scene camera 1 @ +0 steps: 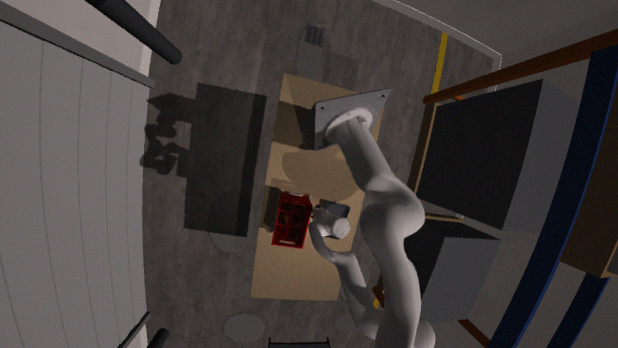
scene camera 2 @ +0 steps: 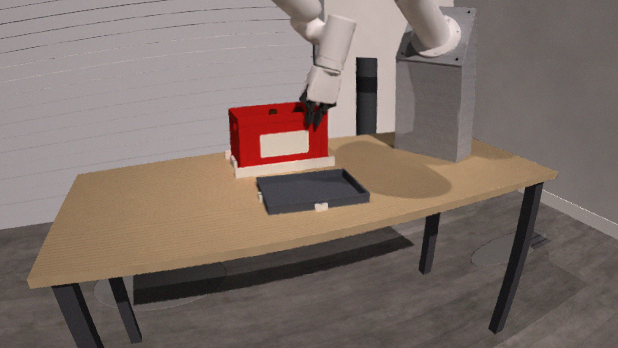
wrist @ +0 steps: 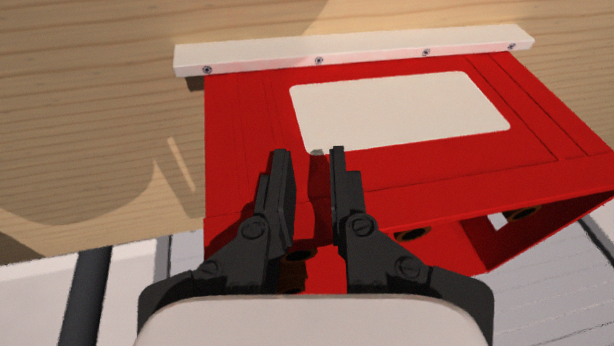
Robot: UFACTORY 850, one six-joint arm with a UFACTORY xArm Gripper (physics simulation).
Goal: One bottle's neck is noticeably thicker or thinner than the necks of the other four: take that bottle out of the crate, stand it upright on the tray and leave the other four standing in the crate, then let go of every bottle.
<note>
In view: the gripper [scene camera 2: 311, 123], a bottle [wrist: 292, 276] and a white rail [scene camera 2: 281, 167].
The gripper also shows in the wrist view [wrist: 311, 167]. The white rail is seen too in the wrist view [wrist: 234, 56].
</note>
